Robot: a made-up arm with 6 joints.
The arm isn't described. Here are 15 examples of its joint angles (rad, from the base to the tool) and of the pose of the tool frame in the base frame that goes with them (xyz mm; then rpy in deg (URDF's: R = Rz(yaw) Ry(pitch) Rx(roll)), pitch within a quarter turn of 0, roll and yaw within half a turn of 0).
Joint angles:
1: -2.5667 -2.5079 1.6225 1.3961 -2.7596 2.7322
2: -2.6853 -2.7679 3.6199 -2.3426 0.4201 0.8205
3: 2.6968 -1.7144 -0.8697 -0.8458 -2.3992 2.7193
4: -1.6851 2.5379 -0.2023 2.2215 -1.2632 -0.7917
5: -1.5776 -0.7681 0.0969 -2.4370 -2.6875 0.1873
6: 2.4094 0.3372 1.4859 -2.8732 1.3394 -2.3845
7: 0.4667 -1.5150 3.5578 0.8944 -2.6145 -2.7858
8: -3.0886 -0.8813 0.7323 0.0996 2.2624 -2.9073
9: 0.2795 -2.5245 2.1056 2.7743 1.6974 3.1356
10: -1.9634 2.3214 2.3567 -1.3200 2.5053 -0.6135
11: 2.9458 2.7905 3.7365 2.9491 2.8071 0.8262
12: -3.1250 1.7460 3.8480 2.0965 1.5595 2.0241
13: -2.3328 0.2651 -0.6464 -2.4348 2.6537 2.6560
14: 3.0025 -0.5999 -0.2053 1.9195 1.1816 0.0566
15: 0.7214 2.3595 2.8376 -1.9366 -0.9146 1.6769
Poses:
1: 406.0 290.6 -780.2 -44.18 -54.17 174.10
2: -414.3 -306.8 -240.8 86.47 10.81 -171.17
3: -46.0 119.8 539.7 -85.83 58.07 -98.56
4: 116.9 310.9 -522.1 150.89 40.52 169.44
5: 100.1 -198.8 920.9 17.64 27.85 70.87
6: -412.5 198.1 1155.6 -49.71 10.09 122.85
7: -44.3 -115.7 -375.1 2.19 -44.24 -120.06
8: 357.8 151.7 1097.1 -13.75 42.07 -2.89
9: -273.8 50.7 -821.5 -177.93 -11.65 174.69
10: -399.9 -879.4 -215.5 137.98 -6.83 102.94
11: -522.2 -29.7 327.9 -69.40 72.67 -23.39
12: 18.1 -66.6 609.3 37.01 -15.30 -115.32
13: -232.1 -390.0 12.3 -125.22 -28.67 66.64
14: -321.8 -0.9 890.7 -121.96 8.39 -126.45
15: 669.9 652.7 69.4 -17.72 -32.16 102.26
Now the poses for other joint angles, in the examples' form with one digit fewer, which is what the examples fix.
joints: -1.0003 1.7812 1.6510 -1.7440 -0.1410 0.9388
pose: 582 -865 -126 47.1 6.0 -49.3
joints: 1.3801 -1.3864 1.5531 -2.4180 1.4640 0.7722
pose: -294 -998 472 -144.8 -48.7 -7.0
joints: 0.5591 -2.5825 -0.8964 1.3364 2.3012 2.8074
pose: -345 -253 456 10.3 43.1 129.5
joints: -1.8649 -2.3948 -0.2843 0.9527 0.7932 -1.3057
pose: 133 706 374 -132.2 -22.9 34.1
